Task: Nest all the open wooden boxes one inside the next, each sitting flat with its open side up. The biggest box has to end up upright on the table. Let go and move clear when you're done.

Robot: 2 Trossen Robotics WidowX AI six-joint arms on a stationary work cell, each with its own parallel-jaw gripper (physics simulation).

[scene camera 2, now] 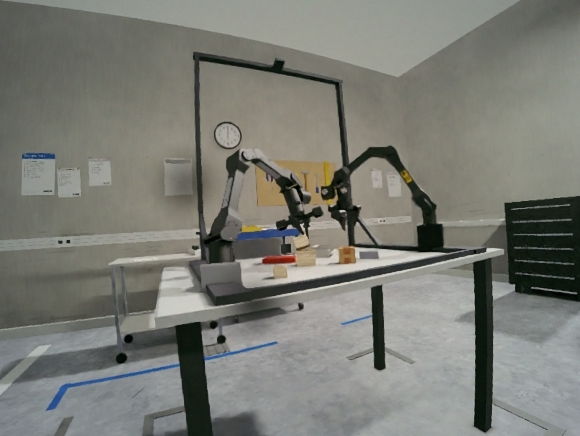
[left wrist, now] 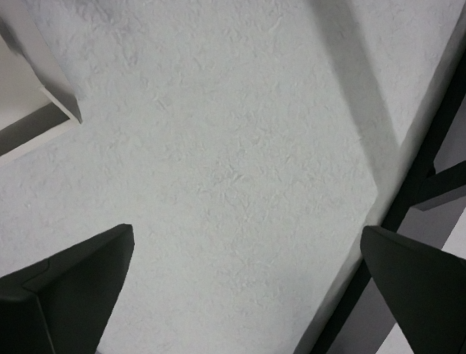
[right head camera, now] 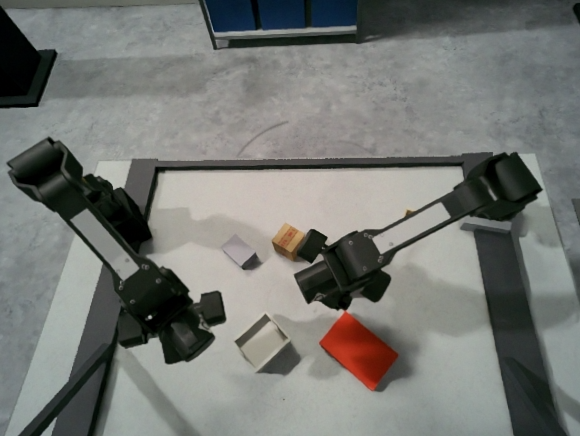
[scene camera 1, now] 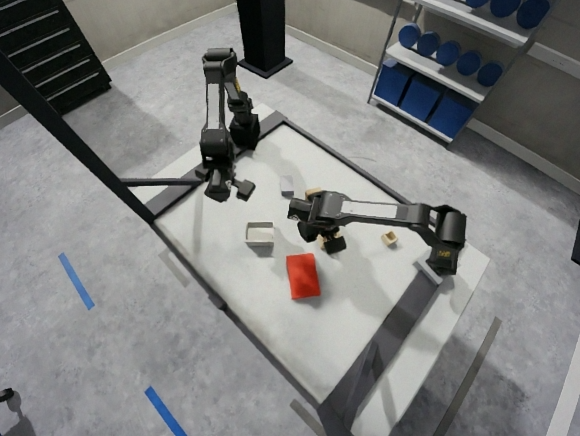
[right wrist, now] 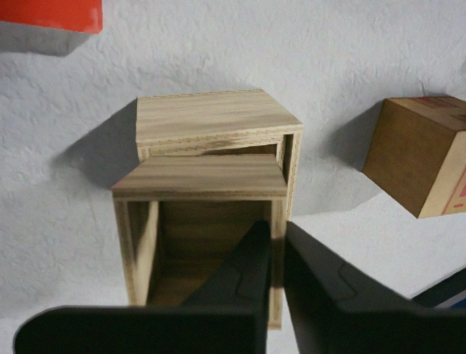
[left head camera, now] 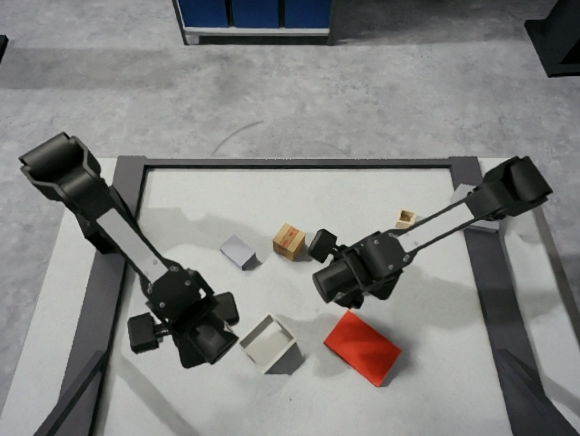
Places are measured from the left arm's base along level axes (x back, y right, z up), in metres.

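Pixels of known places: left gripper, fingertip midpoint: (scene camera 2: pixel 349 228) (left wrist: pixel 250 236); right gripper, fingertip midpoint: (scene camera 2: pixel 307 239) (right wrist: pixel 273 232); left arm's base, origin of the base link: (scene camera 2: pixel 430 224) (right head camera: pixel 107 210) (scene camera 1: pixel 243 120); right arm's base, origin of the base link: (scene camera 2: pixel 221 266) (scene camera 1: pixel 438 262).
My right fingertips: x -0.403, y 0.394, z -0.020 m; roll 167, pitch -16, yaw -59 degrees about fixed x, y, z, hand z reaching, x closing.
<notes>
Ahead of a thing's pixels: the offset from my right fingertips to its middle.
My right gripper (right wrist: pixel 273 232) (scene camera 2: pixel 306 233) is shut on one wall of an open wooden box @[dz -0.010, dx -0.014, dy +0.017 m] (right wrist: pixel 200 177) (scene camera 2: pixel 301 243). That box is tilted in scene camera 2, with its open side facing the right wrist camera. It hangs over the biggest wooden box @[dz -0.067, dx -0.015, dy +0.001 m] (right wrist: pixel 215 112) (scene camera 2: pixel 306 258), which stands upright on the table, open side up. Another wooden box @[dz -0.067, dx -0.016, dy +0.002 m] (right wrist: pixel 215 144) sits inside the biggest one; its depth is partly hidden by the held box. The smallest wooden box @[dz -0.079, dx -0.238, dy -0.039 m] (left head camera: pixel 405 219) (scene camera 1: pixel 389 238) (scene camera 2: pixel 280 271) stands apart, near the right arm's base. My left gripper (left wrist: pixel 250 236) (scene camera 2: pixel 344 225) is open and empty above the table.
A cardboard cube @[dz -0.066, dx +0.053, dy -0.133 m] (left head camera: pixel 289 242) (right wrist: pixel 425 155) stands beside the wooden boxes. A grey block @[dz -0.079, dx +0.172, dy -0.181 m] (left head camera: pixel 237 252) lies beyond it. An open off-white box @[dz -0.069, dx +0.218, dy +0.043 m] (left head camera: pixel 267 342) (scene camera 1: pixel 259 234) and a red block @[dz -0.084, dx +0.043, dy +0.158 m] (left head camera: pixel 362 347) (scene camera 1: pixel 303 276) are near the front. A dark frame (left head camera: pixel 300 163) borders the table.
</notes>
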